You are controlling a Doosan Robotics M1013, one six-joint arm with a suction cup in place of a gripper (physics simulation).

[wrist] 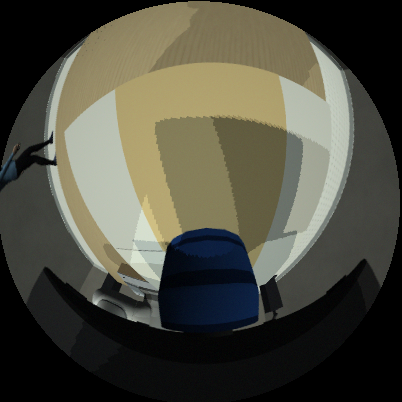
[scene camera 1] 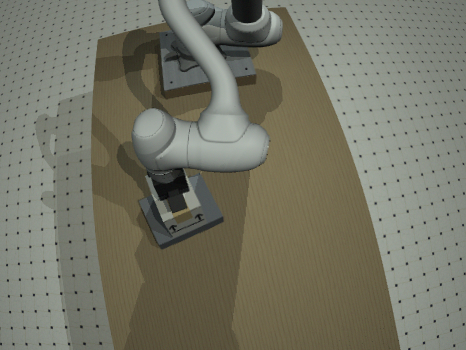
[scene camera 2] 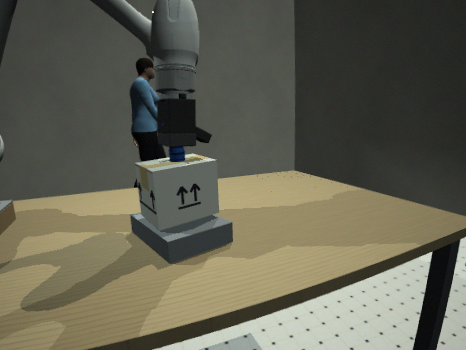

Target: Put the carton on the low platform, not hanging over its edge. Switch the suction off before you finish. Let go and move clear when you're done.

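Places are measured from the arm's base along level axes (x down, y right, z back), in centimetres.
Where they show: end effector, tool point: (wrist: 205, 239) (scene camera 2: 177, 165).
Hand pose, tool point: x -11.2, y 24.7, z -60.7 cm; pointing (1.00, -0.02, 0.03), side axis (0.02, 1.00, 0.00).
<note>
Things, the pixels of their top centre, and the offset from my tool point. Level surfaces: height alone.
- white carton, middle of its top: (wrist: 209, 269) (scene camera 2: 175, 158) (scene camera 1: 172, 189) dy +0.2, dx -1.7, dz +0.3 cm
- low grey platform, middle of its top: (scene camera 2: 178, 218) (scene camera 1: 179, 208) dy +0.1, dx +12.8, dz +0.7 cm
- wooden table, its level: dx +17.7 cm
A white carton (scene camera 1: 187, 226) (scene camera 2: 172, 207) (wrist: 95, 155) with tan tape and black arrows is upright over the low grey platform (scene camera 1: 211, 204) (scene camera 2: 200, 244). Its base lies within the platform's outline, near one edge in scene camera 2. It is at or very slightly above the platform's top; the gap is too small to tell. My suction cup (scene camera 2: 177, 155) (wrist: 207, 242) is blue, pressed in close under the black tool body, and meets the carton's taped top. It looks shut on the carton. The cup is hidden in scene camera 1, and the carton covers the platform in the wrist view.
The robot's base plate (scene camera 1: 210, 82) is at the far end of the wooden table (scene camera 1: 300, 225) (scene camera 2: 300, 225). A person in a blue top (scene camera 2: 145, 105) (wrist: 9, 170) stands beyond the table. A dark table leg (scene camera 2: 437, 290) shows at the right.
</note>
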